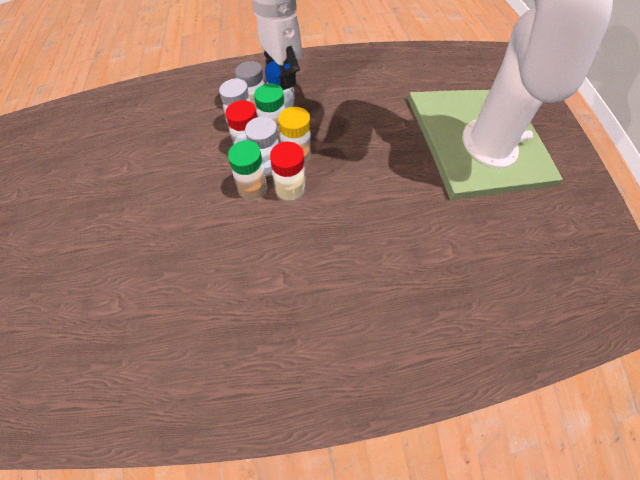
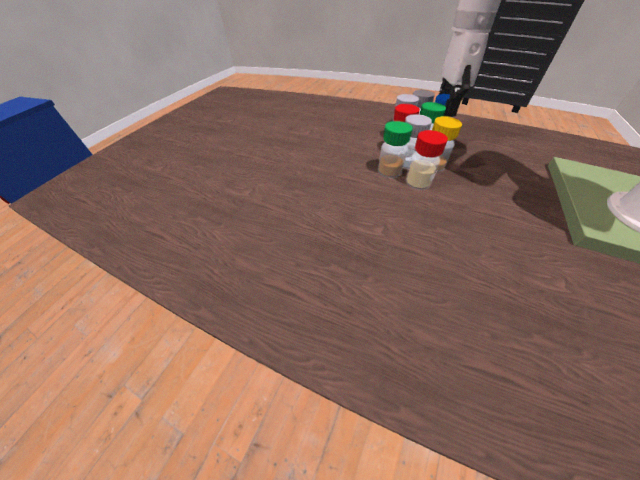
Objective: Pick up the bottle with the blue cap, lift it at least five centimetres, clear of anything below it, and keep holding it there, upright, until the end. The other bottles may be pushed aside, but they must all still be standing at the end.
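Frame: origin at the arm's base, x ahead, y left, z up, level; metres.
Seen in the pictures: gripper, fingertip midpoint: (image 1: 281,79); arm's base, origin of the base link: (image 1: 490,144).
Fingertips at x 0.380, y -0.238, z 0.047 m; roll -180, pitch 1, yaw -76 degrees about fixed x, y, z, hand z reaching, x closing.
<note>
Offsets run from my fingertips to a thing's top centre.
The bottle with the blue cap {0.000 m left, 0.004 m ahead, 0.033 m up} (image 1: 272,73) (image 2: 442,100) stands upright at the back right of the bottle group, its body mostly hidden. My gripper (image 1: 279,75) (image 2: 448,99) points down and is shut on this bottle, with a black finger in front of the cap and the other largely hidden behind. No lift off the table can be made out. Beside it stand a dark grey-capped bottle {0.017 m right, 0.062 m ahead, 0.033 m up} (image 1: 249,73) (image 2: 423,96) on the left and a green-capped bottle {0.069 m left, 0.038 m ahead, 0.033 m up} (image 1: 269,98) (image 2: 433,111) in front, both upright.
More upright bottles stand in front: pale grey caps {0.029 m left, 0.099 m ahead, 0.033 m up} (image 1: 234,91) {0.153 m left, 0.070 m ahead, 0.033 m up} (image 1: 261,131), red caps {0.098 m left, 0.096 m ahead, 0.033 m up} (image 1: 241,115) {0.224 m left, 0.041 m ahead, 0.033 m up} (image 1: 287,158), a yellow cap {0.147 m left, 0.009 m ahead, 0.033 m up} (image 1: 294,121) and a green cap {0.199 m left, 0.107 m ahead, 0.033 m up} (image 1: 245,157). The arm's base rests on a green board (image 1: 509,180) (image 2: 573,206) at the right.
</note>
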